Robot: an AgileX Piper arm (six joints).
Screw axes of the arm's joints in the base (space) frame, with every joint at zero. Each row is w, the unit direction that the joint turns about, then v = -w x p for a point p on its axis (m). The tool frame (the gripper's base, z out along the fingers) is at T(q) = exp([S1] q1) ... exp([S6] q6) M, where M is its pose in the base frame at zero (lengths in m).
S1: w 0 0 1 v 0.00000 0.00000 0.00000
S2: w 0 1 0 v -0.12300 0.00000 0.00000
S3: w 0 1 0 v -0.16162 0.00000 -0.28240
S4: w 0.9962 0 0.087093 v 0.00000 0.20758 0.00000
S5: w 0 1 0 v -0.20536 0.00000 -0.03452
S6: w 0.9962 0 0.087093 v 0.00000 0.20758 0.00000
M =
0.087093 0 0.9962 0.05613
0 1 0 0.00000
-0.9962 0 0.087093 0.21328
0 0 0 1
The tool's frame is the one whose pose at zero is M.
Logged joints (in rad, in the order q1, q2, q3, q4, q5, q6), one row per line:
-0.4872 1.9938 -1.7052 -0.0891 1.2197 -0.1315
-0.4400 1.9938 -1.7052 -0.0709 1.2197 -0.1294
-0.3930 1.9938 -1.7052 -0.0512 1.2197 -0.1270
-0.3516 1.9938 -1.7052 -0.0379 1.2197 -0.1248
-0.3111 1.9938 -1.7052 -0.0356 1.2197 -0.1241
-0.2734 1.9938 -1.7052 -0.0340 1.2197 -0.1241
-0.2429 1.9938 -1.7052 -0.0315 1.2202 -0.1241
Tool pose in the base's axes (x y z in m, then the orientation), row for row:
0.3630 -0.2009 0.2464 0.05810 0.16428 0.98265 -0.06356
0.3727 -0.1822 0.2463 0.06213 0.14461 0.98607 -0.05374
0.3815 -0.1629 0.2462 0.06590 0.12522 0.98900 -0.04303
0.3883 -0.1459 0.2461 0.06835 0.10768 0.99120 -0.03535
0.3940 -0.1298 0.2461 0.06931 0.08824 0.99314 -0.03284
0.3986 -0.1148 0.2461 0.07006 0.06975 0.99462 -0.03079
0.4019 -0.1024 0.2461 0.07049 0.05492 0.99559 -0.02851
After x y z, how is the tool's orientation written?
As a quaternion, w x y z.
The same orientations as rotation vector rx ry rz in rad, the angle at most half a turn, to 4 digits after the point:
0.4978 2.9779 -0.1926
0.4372 2.9810 -0.1625
0.3777 2.9831 -0.1298
0.3243 2.9853 -0.1065
0.2656 2.9895 -0.0989
0.2099 2.9926 -0.0926
0.1652 2.9947 -0.0858

